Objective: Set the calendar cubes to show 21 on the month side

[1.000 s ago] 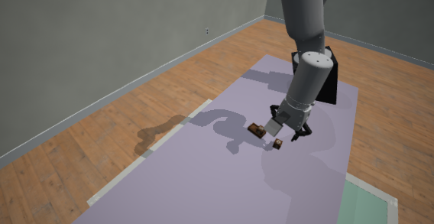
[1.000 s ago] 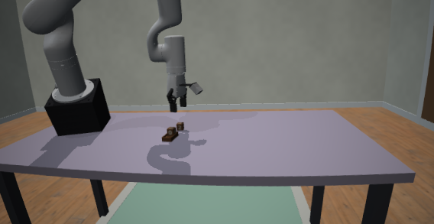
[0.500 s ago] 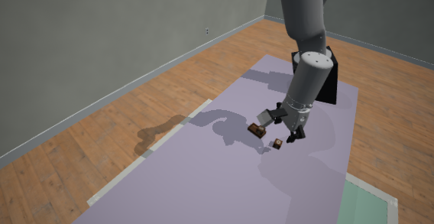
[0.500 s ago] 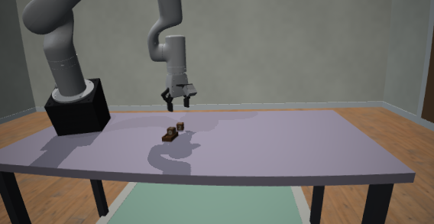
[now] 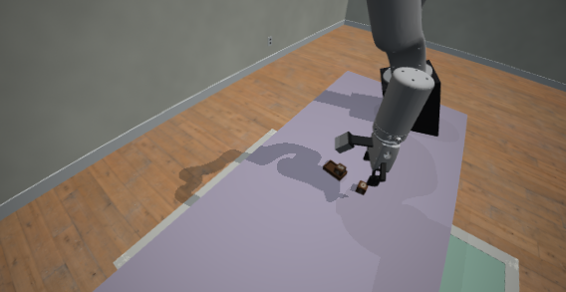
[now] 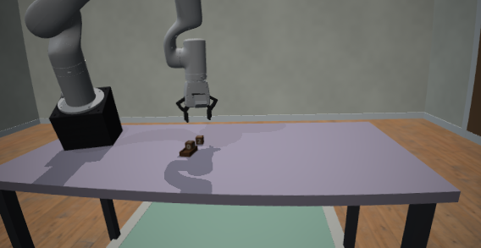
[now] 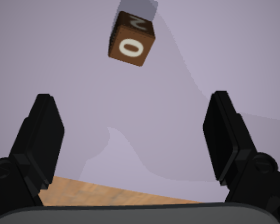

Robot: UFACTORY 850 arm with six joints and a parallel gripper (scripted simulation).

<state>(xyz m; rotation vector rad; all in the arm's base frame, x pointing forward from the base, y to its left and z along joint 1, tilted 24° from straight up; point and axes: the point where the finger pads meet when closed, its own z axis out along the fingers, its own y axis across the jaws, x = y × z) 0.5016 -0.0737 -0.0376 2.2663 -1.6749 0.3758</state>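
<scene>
Now: the brown cube 9 cm below my hand. Round my hand: digit cube: 3 cm behind, 8 cm to the right, 8 cm below; brown tray: 4 cm behind, 10 cm to the right, 10 cm below.
</scene>
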